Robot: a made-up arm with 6 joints.
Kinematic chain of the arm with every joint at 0, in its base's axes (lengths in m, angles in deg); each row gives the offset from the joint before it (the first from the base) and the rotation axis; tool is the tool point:
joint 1: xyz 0 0 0.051 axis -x
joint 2: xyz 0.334 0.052 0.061 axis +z
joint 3: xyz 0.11 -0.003 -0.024 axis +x
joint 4: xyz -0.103 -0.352 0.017 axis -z
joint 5: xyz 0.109 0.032 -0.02 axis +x
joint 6: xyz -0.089 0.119 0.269 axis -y
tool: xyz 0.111 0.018 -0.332
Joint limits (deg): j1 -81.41..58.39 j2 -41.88..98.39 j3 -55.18..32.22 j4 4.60..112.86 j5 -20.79..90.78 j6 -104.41..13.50
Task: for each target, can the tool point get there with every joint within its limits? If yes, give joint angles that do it. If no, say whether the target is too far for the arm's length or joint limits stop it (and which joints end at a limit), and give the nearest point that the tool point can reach.
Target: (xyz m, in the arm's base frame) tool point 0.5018 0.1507 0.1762
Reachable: yes | joints 1.53 61.66 -31.93 87.45 9.33 -59.92
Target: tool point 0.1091 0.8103 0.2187
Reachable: no: joint limits stop it (at a limit: joint 2, joint 3, joint 4, joint 6) | nearest point 0.0543 0.5656 0.1681 | short by 0.256 m
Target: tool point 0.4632 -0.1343 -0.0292
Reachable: yes | joints -64.05 22.62 19.22 61.74 75.27 -42.96
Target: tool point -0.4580 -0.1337 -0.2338
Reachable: no: joint limits stop it (at a limit: joint 1, joint 4, joint 5, joint 6) | nearest point -0.2603 -0.1075 -0.1485 | short by 0.217 m
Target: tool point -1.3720 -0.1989 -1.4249
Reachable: no: too far | nearest point -0.1497 -0.0771 -0.3267 | short by 1.648 m
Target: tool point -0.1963 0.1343 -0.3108
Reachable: no: joint limits stop it (at a limit: joint 1, joint 3, joint 4, joint 5, joint 6) | nearest point -0.1717 0.0905 -0.2859 | short by 0.056 m
